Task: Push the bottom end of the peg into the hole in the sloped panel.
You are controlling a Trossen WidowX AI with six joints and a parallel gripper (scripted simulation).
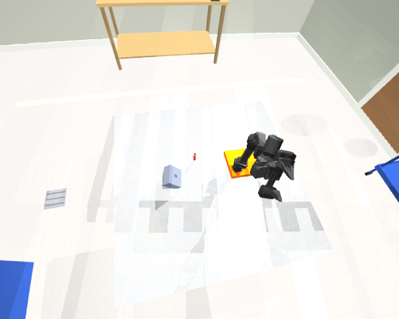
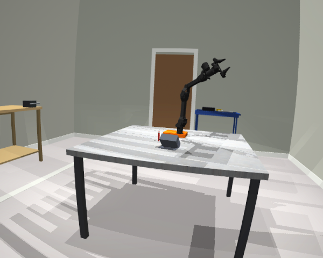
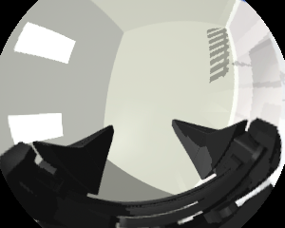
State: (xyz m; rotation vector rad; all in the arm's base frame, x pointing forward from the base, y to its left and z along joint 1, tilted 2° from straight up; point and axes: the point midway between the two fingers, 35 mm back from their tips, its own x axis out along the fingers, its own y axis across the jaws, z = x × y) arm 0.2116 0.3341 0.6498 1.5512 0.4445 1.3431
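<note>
Right now the red peg is 64 cm below my gripper tip, 55 cm to the right of it and 5 cm ahead of it. Also, from my gripper tip: sloped panel 65 cm below, 45 cm to the right, 25 cm ahead.
</note>
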